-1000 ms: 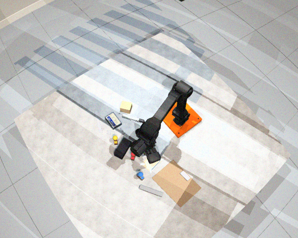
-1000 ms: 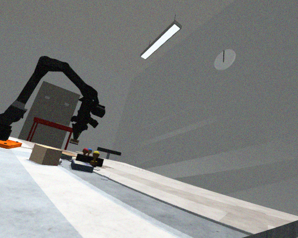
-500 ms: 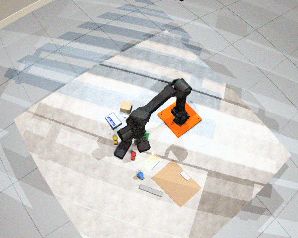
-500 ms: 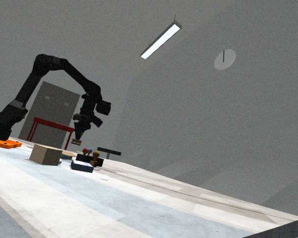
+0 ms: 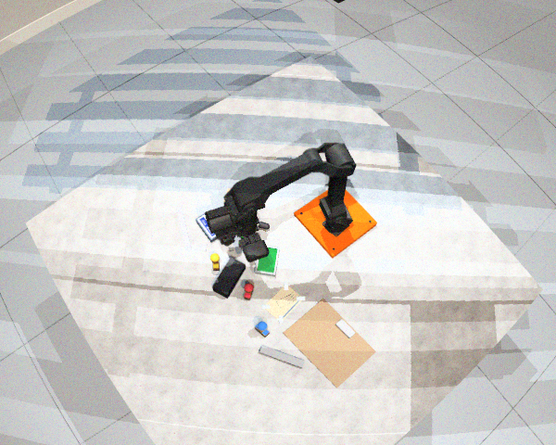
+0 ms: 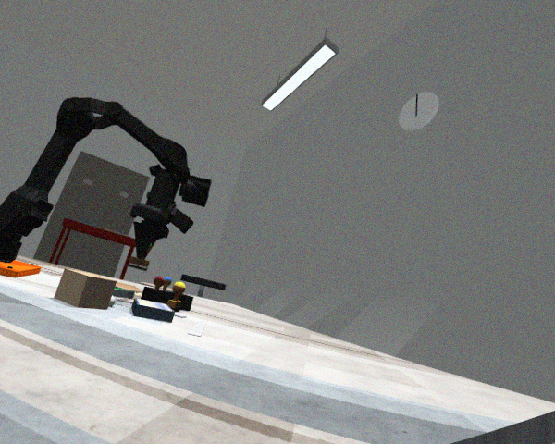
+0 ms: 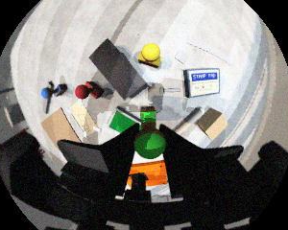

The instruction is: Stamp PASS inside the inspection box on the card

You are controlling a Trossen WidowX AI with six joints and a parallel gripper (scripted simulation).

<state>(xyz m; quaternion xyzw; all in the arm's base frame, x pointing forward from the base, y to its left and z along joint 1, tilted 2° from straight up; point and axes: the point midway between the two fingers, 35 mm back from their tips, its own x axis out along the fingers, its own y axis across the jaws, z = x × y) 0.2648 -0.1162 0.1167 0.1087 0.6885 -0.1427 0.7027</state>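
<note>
Right now the marker is 9 cm behind my gripper tip, 6 cm to the right of it and 8 cm below it. Round my gripper tip: green ink pad (3 cm behind, 6 cm to the left, 9 cm below); yellow stamp (9 cm ahead, 4 cm to the right, 7 cm below); green-knobbed stamp (right at my gripper tip).
</note>
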